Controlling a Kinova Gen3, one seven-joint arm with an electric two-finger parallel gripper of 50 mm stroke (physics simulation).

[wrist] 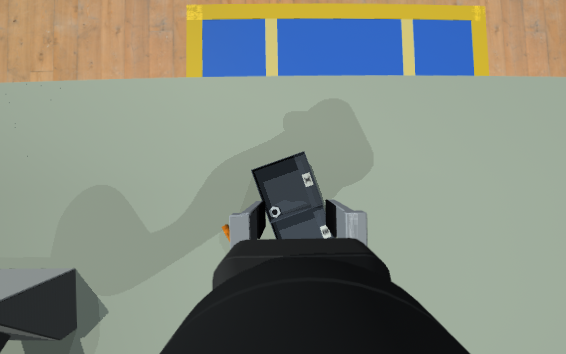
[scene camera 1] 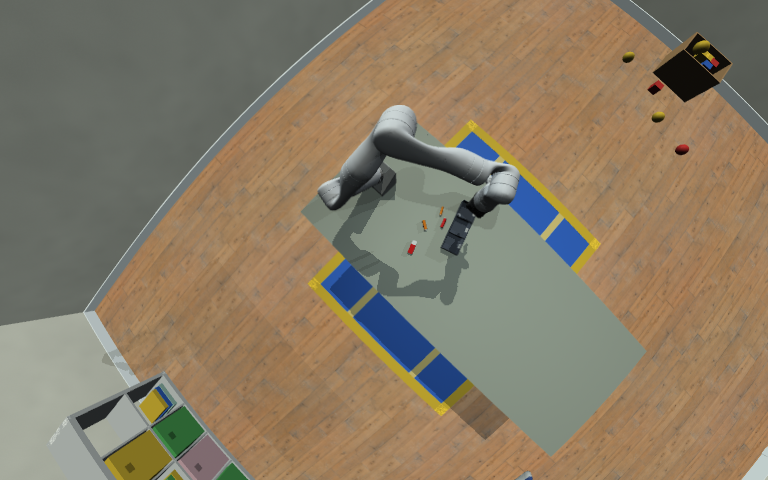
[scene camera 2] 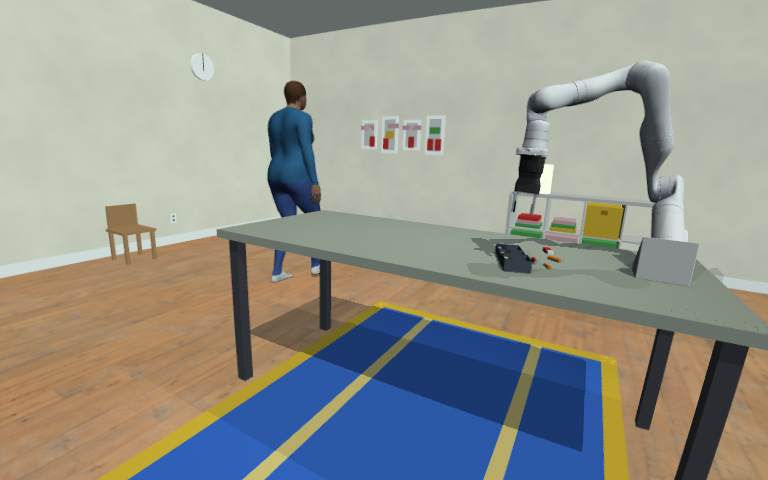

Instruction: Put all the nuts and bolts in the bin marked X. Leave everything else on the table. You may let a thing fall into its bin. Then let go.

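Pixels of known places: gripper, fingertip midpoint: [wrist: 295, 213] [scene camera 2: 522, 213]; arm's base, origin of the base link: [scene camera 1: 375, 174] [scene camera 2: 667, 255].
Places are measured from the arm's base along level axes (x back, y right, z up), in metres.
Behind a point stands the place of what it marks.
A dark tray of bins [scene camera 1: 459, 228] @(x -0.472, y -0.038, z -0.069 m) [scene camera 2: 514, 260] @(x -0.460, y -0.165, z -0.038 m) stands on the table. Its X-marked bin [wrist: 287, 192] @(x -0.455, y -0.113, z -0.069 m) is the upper one in the wrist view. A light metal nut [wrist: 274, 212] @(x -0.430, y -0.086, z -0.060 m) shows within that bin's outline, at its lower left corner by the divider and below finger height; whether it rests on the floor of the bin I cannot tell. My gripper [wrist: 295, 213] @(x -0.454, y -0.104, z 0.104 m) [scene camera 2: 523, 206] @(x -0.454, y -0.104, z 0.104 m) is open and empty, its fingers wide apart above the tray. The arm hides the fingers in scene camera 1. No other nut or bolt is clearly visible.
Beside the tray lie two orange cylinders [scene camera 1: 441, 211] @(x -0.354, y -0.053, z -0.068 m) [scene camera 1: 424, 225] @(x -0.327, y 0.053, z -0.063 m), a small red item [scene camera 1: 443, 223] @(x -0.395, y -0.010, z -0.062 m) and a red item with a white end [scene camera 1: 412, 247] @(x -0.343, y 0.172, z -0.062 m) [scene camera 2: 547, 249] @(x -0.345, y 0.174, z -0.065 m). The grey base block [scene camera 2: 666, 260] @(x -0.017, y -0.054, z -0.006 m) stands at the table's end. A person [scene camera 2: 291, 152] stands beyond the table.
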